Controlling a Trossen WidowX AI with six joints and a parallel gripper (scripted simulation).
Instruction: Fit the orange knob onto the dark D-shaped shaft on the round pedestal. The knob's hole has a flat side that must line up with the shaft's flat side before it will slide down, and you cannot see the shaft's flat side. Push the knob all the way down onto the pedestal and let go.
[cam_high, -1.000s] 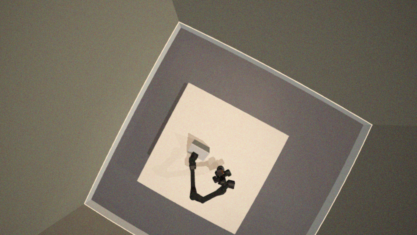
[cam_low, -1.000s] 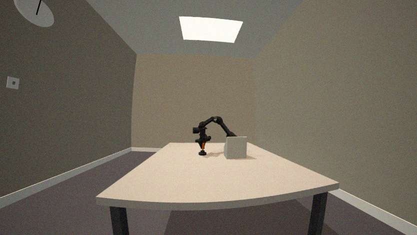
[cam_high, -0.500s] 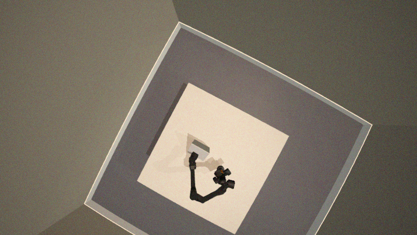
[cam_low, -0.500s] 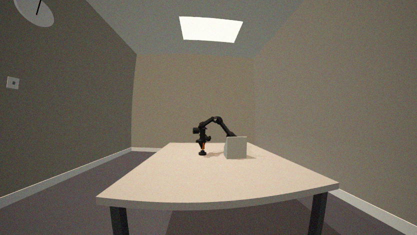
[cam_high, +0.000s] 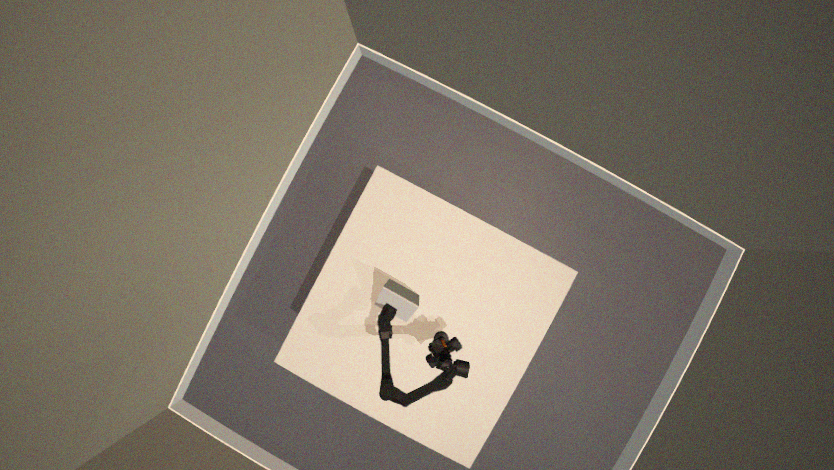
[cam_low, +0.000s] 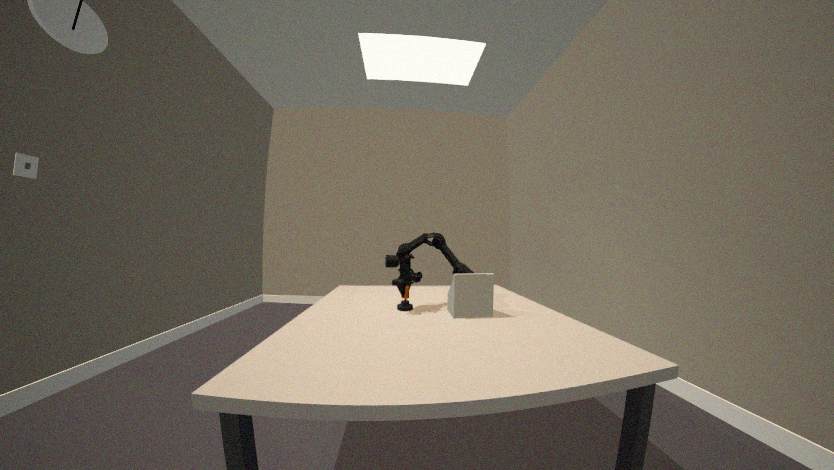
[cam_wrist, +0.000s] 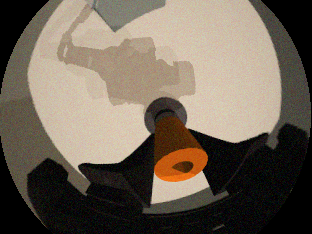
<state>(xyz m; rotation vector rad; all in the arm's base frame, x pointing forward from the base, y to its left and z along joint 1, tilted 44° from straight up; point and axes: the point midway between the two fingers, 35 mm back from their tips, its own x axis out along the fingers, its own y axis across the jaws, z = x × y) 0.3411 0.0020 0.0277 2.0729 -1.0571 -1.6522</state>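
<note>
The orange knob lies 20 mm above my gripper tip. From my gripper tip the other things lie so: dark round pedestal: 40 mm below.
</note>
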